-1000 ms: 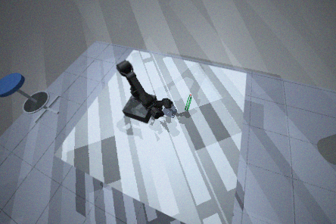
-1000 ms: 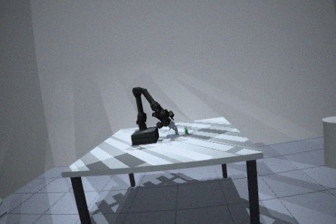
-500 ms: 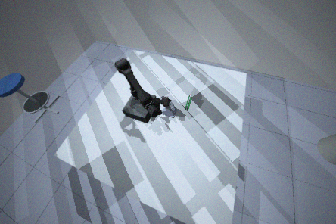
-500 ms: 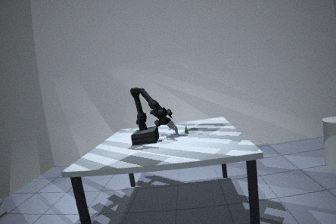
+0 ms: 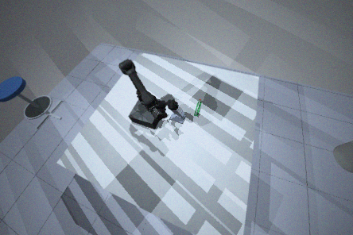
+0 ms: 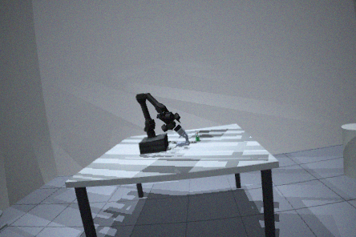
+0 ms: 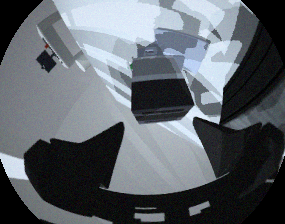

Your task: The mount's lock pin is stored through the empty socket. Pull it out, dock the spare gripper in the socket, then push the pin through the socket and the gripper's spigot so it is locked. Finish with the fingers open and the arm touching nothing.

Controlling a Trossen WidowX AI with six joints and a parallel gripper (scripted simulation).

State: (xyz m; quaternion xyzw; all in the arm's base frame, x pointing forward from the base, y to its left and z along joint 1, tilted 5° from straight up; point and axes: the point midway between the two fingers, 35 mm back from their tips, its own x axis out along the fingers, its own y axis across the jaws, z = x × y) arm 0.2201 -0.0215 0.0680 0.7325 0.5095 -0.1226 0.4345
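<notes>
My gripper tip is now 3 cm short of the spare gripper, 2 cm to the left of it and 5 cm above it. Round my gripper tip: green bracket: 17 cm ahead, 10 cm to the left, 14 cm below; then mount: 5 cm ahead, 2 cm to the right, 11 cm below.
</notes>
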